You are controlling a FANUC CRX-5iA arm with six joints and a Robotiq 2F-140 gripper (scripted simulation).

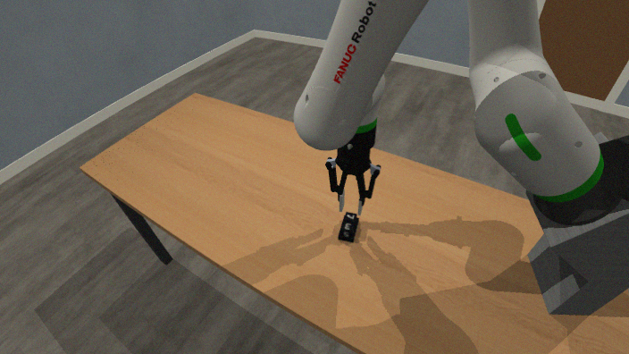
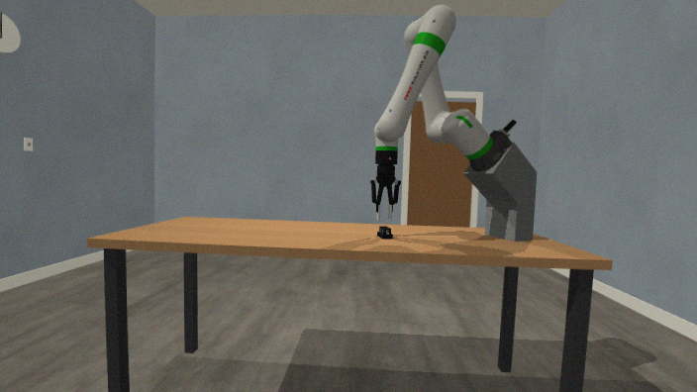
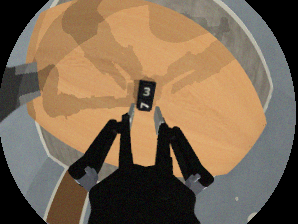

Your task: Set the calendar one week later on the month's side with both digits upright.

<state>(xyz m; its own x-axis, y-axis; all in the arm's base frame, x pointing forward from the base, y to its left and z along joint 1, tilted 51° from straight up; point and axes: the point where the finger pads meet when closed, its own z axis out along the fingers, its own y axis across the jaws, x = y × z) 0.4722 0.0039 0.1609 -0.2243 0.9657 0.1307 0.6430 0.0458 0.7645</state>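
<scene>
Right now the tray is 10 mm behind my hand, 20 mm to the left of it and 90 mm below it.
</scene>
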